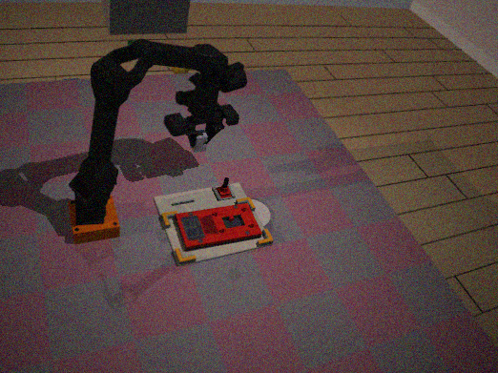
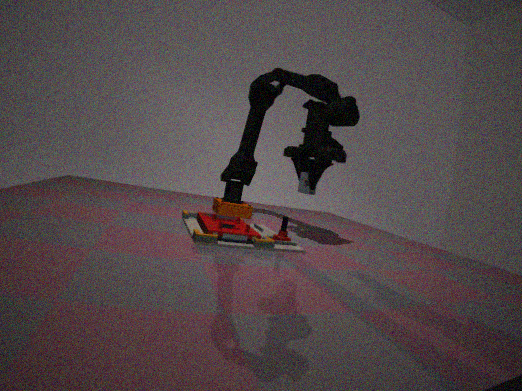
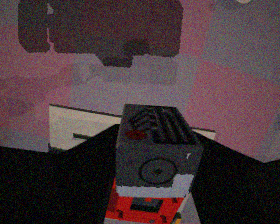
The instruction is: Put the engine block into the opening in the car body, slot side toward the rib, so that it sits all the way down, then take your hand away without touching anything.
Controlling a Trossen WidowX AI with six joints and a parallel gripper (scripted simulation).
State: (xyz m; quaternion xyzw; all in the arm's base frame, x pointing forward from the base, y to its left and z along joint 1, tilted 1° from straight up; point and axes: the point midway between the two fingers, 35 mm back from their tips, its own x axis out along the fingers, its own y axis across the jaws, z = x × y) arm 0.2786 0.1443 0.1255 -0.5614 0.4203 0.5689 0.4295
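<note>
Right now the grey ribbed engine block is 10 mm ahead of my gripper tip and 10 mm above it. Also, from my gripper tip: black upright stick 80 mm ahead, 60 mm to the right, 90 mm below.
</note>
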